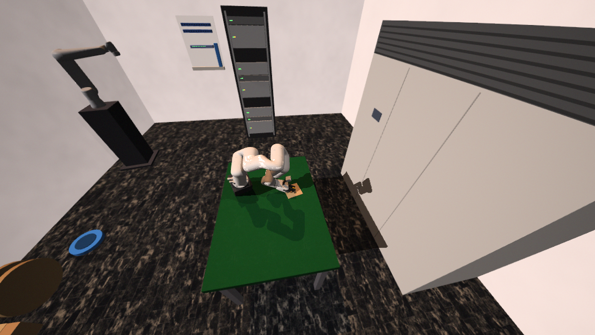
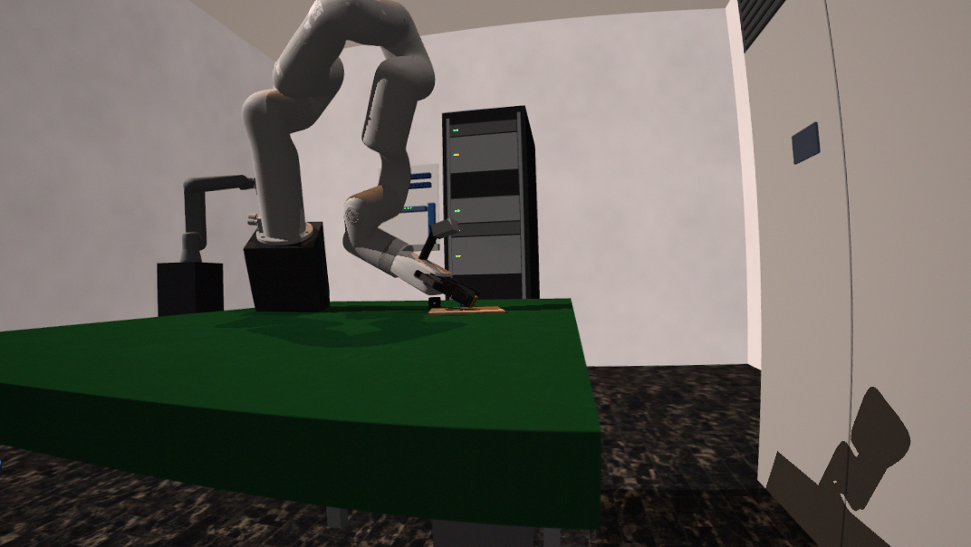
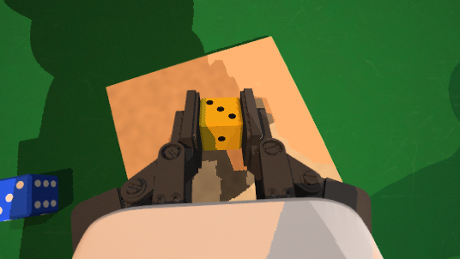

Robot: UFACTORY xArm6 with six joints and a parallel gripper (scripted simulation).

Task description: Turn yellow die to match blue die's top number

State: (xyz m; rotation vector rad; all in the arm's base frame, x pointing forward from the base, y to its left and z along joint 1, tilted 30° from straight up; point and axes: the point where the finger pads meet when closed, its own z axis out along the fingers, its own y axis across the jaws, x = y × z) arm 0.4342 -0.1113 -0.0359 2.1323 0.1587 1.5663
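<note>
Right now the yellow die is 1 cm ahead of my hand and 1 cm below it. Round my hand: black die (8 cm behind, 11 cm to the left, 2 cm below); blue die (1 cm behind, 13 cm to the left, 2 cm below); mat (3 cm below).
</note>
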